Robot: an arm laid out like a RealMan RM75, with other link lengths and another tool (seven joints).
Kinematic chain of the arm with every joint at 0, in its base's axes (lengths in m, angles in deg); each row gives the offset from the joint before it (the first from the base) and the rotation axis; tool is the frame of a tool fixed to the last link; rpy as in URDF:
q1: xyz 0 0 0.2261 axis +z
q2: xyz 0 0 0 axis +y
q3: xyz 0 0 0.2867 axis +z
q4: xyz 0 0 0 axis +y
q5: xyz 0 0 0.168 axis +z
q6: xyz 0 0 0 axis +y
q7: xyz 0 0 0.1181 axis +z
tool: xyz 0.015 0.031 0.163 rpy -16.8 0 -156.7
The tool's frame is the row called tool.
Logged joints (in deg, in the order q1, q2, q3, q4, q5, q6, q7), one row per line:
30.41, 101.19, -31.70, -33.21, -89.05, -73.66, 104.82
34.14, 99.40, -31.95, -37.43, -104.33, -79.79, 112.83
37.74, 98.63, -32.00, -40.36, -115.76, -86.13, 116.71
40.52, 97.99, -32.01, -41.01, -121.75, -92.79, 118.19
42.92, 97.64, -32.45, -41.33, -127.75, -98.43, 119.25
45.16, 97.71, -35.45, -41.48, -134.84, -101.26, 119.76
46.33, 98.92, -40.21, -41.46, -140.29, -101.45, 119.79
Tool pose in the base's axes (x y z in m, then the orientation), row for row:
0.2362, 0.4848, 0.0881, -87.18, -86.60, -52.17
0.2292, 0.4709, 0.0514, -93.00, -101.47, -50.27
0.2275, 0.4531, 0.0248, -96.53, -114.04, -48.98
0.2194, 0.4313, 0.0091, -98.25, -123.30, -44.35
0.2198, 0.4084, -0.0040, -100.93, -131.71, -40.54
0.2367, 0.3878, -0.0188, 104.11, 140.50, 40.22
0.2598, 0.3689, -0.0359, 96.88, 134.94, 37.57
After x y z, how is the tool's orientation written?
As a rotation vector, in degrees.
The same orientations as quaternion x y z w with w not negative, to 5 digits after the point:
-0.60001, -0.59602, -0.35905, 0.39476
-0.60779, -0.66315, -0.32853, 0.28791
-0.60185, -0.71103, -0.30538, 0.19738
-0.59390, -0.74532, -0.26809, 0.14110
-0.58898, -0.76859, -0.23657, 0.08007
0.58020, 0.78301, 0.22415, 0.00493
0.56681, 0.78948, 0.21981, 0.08445

